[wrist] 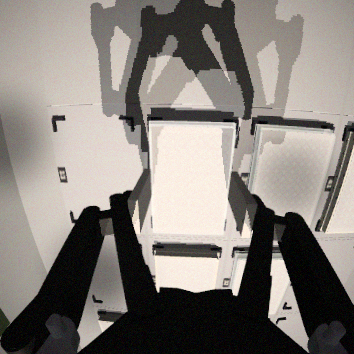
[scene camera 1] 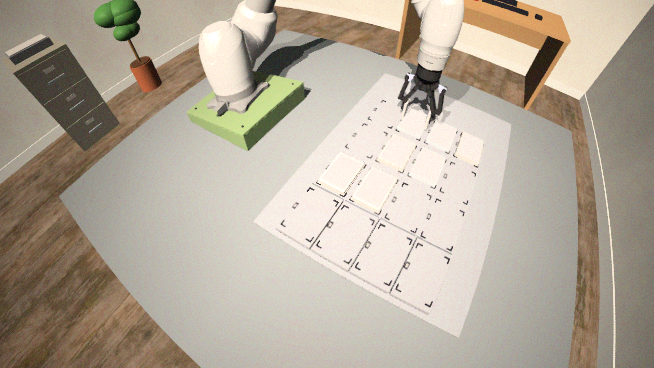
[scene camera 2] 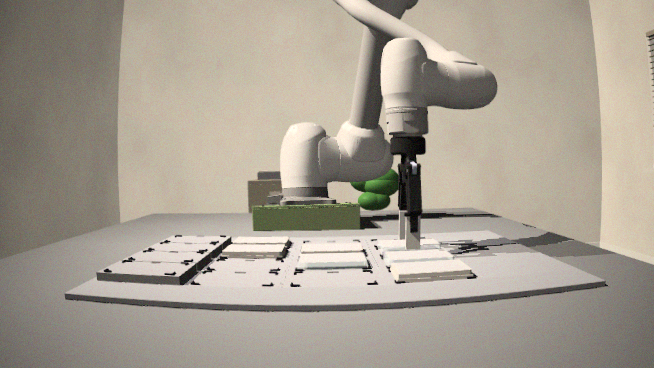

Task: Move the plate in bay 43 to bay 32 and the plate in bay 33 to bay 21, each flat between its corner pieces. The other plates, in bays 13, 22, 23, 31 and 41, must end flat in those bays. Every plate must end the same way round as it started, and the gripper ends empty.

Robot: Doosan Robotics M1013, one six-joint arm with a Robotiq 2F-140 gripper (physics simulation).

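Where they show: gripper, fingertip midpoint: [wrist: 189, 182] [scene camera 1: 414, 122] [scene camera 2: 409, 245]; arm's base, link origin: [scene camera 1: 238, 96] [scene camera 2: 305, 204].
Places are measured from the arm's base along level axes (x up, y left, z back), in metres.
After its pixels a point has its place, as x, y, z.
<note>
My gripper [scene camera 1: 420, 112] {-0.040, 0.133, -0.631} [scene camera 2: 407, 240] {-0.040, 0.133, -0.631} [wrist: 189, 182] {-0.040, 0.133, -0.631} points down at bay 21, shut on the long sides of a white plate [scene camera 1: 413, 123] {-0.034, 0.116, -0.629} [scene camera 2: 429, 244] {-0.035, 0.165, -0.668} [wrist: 192, 175] {-0.034, 0.143, -0.635}. That plate looks flat between its corner pieces. A plate [scene camera 1: 428, 166] {-0.038, -0.057, -0.706} [scene camera 2: 332, 260] {-0.038, -0.054, -0.734} lies flat in bay 32. The other plates lie flat: bay 31's plate [scene camera 1: 441, 136] {-0.038, 0.098, -0.734} [wrist: 295, 170] {-0.038, 0.131, -0.744}, bay 41's plate [scene camera 1: 470, 148] {-0.038, 0.084, -0.841} [scene camera 2: 432, 271] {-0.039, 0.082, -0.874}, bay 22's plate [scene camera 1: 397, 151] {-0.038, -0.034, -0.601} [wrist: 186, 270] {-0.038, 0.008, -0.609}, bay 13's plate [scene camera 1: 342, 173] {-0.038, -0.179, -0.470} and bay 23's plate [scene camera 1: 375, 190] {-0.038, -0.201, -0.574}. Bays 33 and 43 hold no plate. The fingers partly hide the held plate in scene camera 2.
The pale mat [scene camera 1: 482, 280] {-0.063, -0.352, -0.917} [scene camera 2: 540, 287] {-0.053, 0.212, -1.001} carries the bays, with a raised row [scene camera 1: 385, 252] {-0.038, -0.367, -0.647} [scene camera 2: 142, 272] {-0.038, -0.391, -0.788} at one end. The arm stands on a green base block [scene camera 1: 220, 127] {-0.009, -0.160, -0.033} [scene camera 2: 306, 218] {-0.026, -0.022, -0.179}. A wooden desk [scene camera 1: 550, 30] stands behind the mat.
</note>
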